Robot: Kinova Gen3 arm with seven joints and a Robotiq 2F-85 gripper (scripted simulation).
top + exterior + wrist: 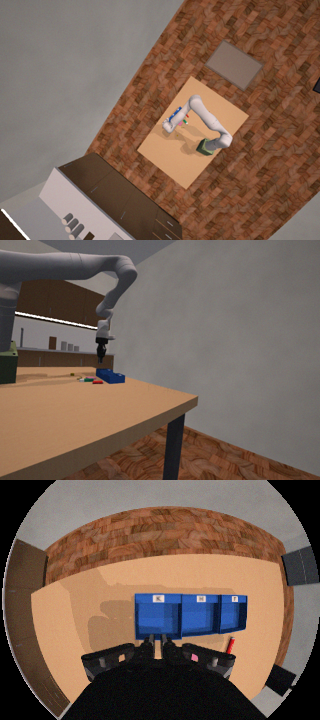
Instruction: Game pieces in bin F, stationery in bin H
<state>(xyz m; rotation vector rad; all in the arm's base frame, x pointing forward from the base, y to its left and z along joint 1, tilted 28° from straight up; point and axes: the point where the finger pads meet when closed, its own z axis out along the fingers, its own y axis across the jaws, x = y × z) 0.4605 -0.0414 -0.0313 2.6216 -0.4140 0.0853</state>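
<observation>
Now: the yellow piece 12 cm behind my hand, 10 cm to the left of it and 9 cm below it. Also, from my hand: green piece 14 cm behind, 10 cm below, 9 cm to the right; pink block 10 cm below, 9 cm behind, 5 cm to the right; thin golden thing 13 cm behind, 10 cm below, 1 cm to the right.
</observation>
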